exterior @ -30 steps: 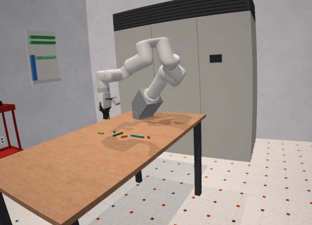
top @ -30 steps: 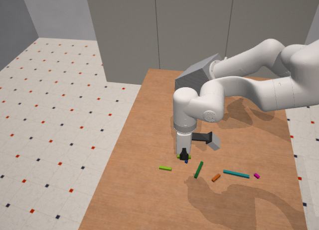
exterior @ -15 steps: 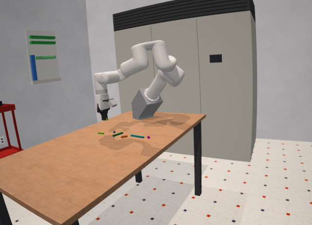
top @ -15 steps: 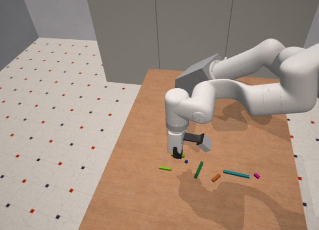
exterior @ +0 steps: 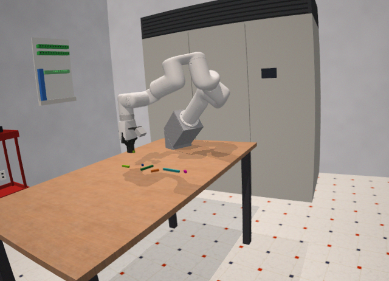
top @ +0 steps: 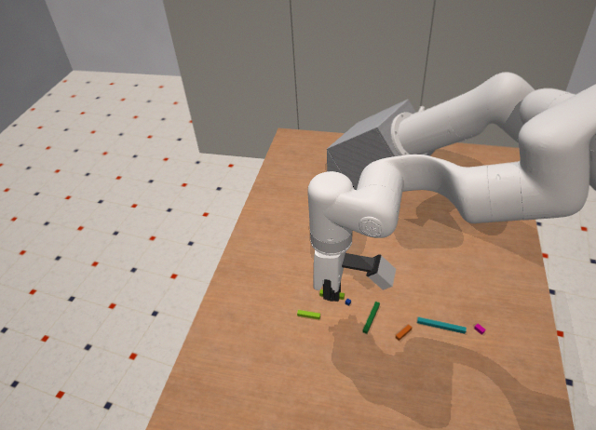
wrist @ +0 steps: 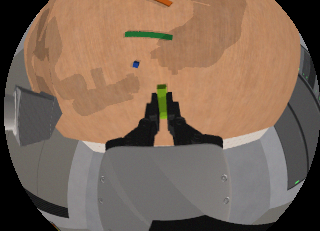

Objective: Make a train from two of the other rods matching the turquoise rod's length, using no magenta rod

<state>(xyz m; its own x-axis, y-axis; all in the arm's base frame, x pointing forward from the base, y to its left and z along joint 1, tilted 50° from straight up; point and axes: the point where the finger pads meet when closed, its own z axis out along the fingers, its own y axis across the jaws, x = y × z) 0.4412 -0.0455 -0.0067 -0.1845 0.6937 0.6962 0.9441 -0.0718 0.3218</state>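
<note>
Right now the small blue rod is 100 mm below my hand, 50 mm behind it and 20 mm to the left of it. The rest, counted from my hand: turquoise rod 220 mm to the left, 100 mm below, 70 mm behind; then green rod 100 mm below, 80 mm to the left, 30 mm behind; then orange rod 150 mm to the left, 100 mm below, 20 mm behind.
</note>
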